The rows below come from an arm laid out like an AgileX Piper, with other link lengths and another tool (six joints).
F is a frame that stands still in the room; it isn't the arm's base.
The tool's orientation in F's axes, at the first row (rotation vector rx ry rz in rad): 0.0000, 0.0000, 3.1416
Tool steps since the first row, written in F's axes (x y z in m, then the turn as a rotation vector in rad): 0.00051, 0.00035, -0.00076, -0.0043, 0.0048, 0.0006; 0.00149, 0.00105, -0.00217, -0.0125, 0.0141, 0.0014; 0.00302, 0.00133, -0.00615, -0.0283, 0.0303, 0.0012; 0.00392, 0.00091, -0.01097, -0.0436, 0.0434, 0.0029; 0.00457, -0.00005, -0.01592, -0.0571, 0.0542, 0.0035; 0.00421, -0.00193, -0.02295, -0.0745, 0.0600, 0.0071; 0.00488, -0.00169, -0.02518, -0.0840, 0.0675, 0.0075
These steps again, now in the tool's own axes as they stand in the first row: -0.00051, -0.00035, -0.00076, 0.0043, -0.0048, 0.0006; -0.00149, -0.00105, -0.00217, 0.0125, -0.0141, 0.0014; -0.00302, -0.00133, -0.00615, 0.0283, -0.0303, 0.0012; -0.00392, -0.00091, -0.01097, 0.0436, -0.0434, 0.0029; -0.00457, 0.00005, -0.01592, 0.0571, -0.0542, 0.0035; -0.00421, 0.00193, -0.02295, 0.0745, -0.0600, 0.0071; -0.00488, 0.00169, -0.02518, 0.0840, -0.0675, 0.0075
